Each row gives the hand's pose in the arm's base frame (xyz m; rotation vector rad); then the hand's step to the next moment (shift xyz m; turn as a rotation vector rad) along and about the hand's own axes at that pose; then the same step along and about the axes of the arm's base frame.
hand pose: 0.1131 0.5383 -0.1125 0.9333 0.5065 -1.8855
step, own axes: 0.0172 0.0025 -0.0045 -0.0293 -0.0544 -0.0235
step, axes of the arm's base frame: -0.0007 -0.0079 -0.0161 -0.0308 0.0582 0.0060
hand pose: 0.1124 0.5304 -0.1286 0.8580 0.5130 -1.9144
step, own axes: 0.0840 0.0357 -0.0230 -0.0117 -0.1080 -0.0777
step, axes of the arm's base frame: 0.0136 -0.0512 -0.0778 -0.0646 0.1085 -0.0434
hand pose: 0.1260 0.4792 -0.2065 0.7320 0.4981 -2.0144
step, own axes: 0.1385 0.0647 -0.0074 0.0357 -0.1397 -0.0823
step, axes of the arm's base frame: 0.0006 -0.1143 -0.1018 -0.1101 0.0980 -0.0765
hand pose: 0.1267 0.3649 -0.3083 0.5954 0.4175 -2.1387
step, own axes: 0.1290 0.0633 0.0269 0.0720 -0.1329 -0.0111
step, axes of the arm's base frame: -0.0231 -0.1339 -0.0539 -0.1424 0.0355 -0.0379
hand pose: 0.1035 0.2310 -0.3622 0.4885 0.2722 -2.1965
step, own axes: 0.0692 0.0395 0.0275 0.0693 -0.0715 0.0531
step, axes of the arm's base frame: -0.0149 -0.0827 -0.0064 -0.1087 -0.0234 0.0195
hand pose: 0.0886 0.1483 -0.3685 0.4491 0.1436 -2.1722
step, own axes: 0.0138 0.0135 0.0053 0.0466 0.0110 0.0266
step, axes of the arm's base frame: 0.0019 -0.0199 0.0006 -0.0235 -0.0488 0.0082
